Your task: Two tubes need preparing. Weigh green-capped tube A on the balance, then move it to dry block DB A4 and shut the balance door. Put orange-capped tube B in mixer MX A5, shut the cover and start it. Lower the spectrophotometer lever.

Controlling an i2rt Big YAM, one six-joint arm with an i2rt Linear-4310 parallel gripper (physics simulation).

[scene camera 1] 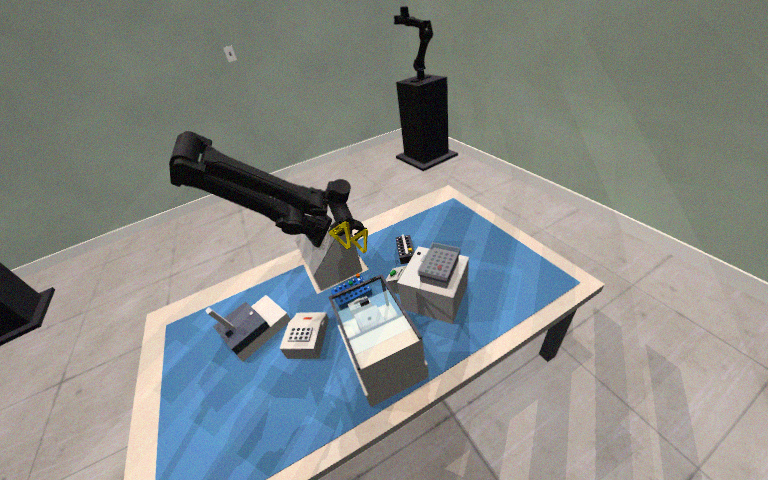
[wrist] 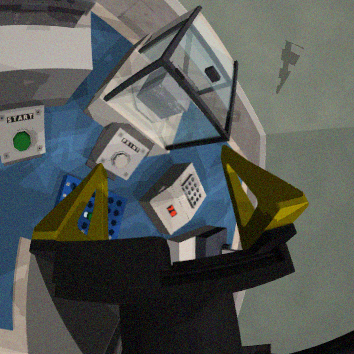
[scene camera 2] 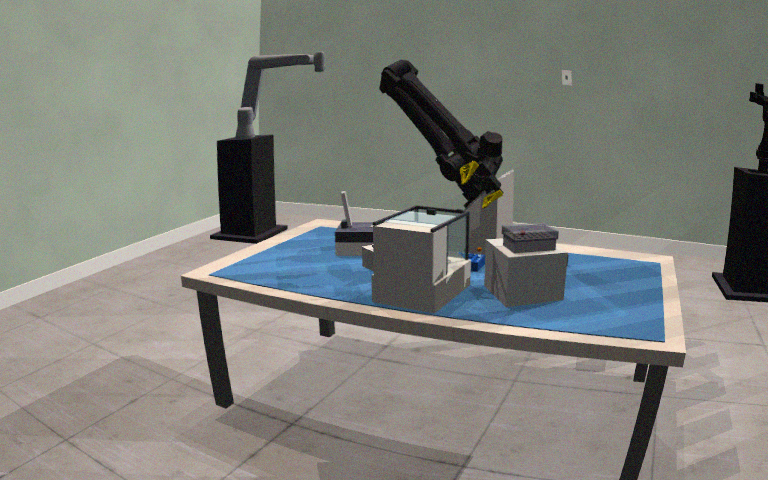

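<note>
My gripper [scene camera 1: 355, 244] [scene camera 2: 480, 185] [wrist: 161, 158] is open and empty, high above the table. Green-capped tube A [scene camera 1: 351, 282] [wrist: 89, 215] stands in the blue rack [scene camera 1: 352, 294] [wrist: 116, 200], partly behind a finger in the wrist view. An orange cap [scene camera 1: 357, 276] [scene camera 2: 479, 249] shows at the same rack. The balance [scene camera 1: 390, 357] [scene camera 2: 403, 266] has a glass chamber; its door state is unclear. The spectrophotometer [scene camera 1: 242, 328] has its lever [scene camera 2: 345, 209] raised. The mixer [scene camera 1: 433, 294] [scene camera 2: 525, 277] has a translucent cover over its grey block, with a small reddish spot inside. The dry block [scene camera 1: 303, 336] [wrist: 175, 202] has several holes.
A START panel [scene camera 1: 392, 273] [wrist: 22, 135] with a green button is beside the mixer. A PRINT box [wrist: 120, 157] is near the balance. A small black rack [scene camera 1: 403, 249] stands behind the mixer. A slanted pale block [scene camera 1: 334, 266] stands at the arm's side.
</note>
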